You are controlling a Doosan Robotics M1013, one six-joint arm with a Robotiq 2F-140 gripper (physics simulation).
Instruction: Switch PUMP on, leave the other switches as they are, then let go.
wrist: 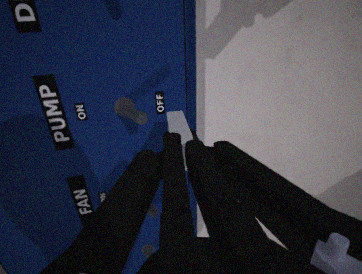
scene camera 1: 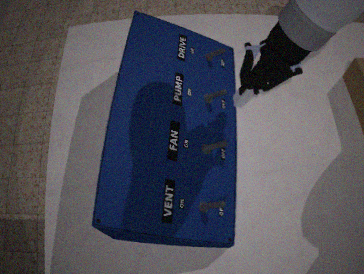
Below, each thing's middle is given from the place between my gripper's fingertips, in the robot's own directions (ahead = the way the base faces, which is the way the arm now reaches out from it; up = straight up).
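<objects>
Blue switch panel (scene camera 1: pixel 156 173): my hand 13 cm short of it, 4 cm to the right of it, 2 cm above it.
</objects>
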